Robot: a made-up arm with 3 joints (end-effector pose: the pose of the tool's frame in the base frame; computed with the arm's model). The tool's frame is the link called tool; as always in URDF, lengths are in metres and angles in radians. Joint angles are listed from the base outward.
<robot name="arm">
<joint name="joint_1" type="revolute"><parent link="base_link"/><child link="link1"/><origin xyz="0.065 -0.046 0.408" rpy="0 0 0"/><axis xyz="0 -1 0"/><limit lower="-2.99" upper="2.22"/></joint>
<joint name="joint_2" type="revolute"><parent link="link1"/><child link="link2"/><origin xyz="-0.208 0.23 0.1" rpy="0 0 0"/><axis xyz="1 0 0"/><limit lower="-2.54" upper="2.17"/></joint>
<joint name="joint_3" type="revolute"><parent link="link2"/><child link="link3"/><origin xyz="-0.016 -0.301 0.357" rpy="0 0 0"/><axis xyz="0.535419 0.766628 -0.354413"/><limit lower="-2.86" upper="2.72"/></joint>
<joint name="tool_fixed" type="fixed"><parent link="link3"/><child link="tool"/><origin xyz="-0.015 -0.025 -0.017" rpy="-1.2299 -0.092 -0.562"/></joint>
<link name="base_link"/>
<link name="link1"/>
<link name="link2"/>
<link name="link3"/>
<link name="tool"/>
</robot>
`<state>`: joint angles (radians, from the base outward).
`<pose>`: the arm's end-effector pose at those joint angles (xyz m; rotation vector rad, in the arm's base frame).
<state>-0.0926 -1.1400 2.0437</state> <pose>-0.1381 0.3984 0.9583 -0.8996 1.9943 -1.0272</pose>
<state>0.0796 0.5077 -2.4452</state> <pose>-0.1751 -0.2824 0.6703 -1.0179 -2.0370 -1.4039</pose>
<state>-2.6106 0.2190 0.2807</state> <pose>0.4597 -0.2039 0.2195 0.9037 -2.6888 -1.1224</pose>
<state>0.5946 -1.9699 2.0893</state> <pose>-0.2736 0.6463 0.4579 -0.5611 1.1378 -2.0059</pose>
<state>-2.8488 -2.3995 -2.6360</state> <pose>0.2854 0.6788 0.4444 1.6056 -1.0153 0.7685</pose>
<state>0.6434 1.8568 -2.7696</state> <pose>0.0724 -0.0996 0.0248 0.2493 -1.1291 -2.4995</pose>
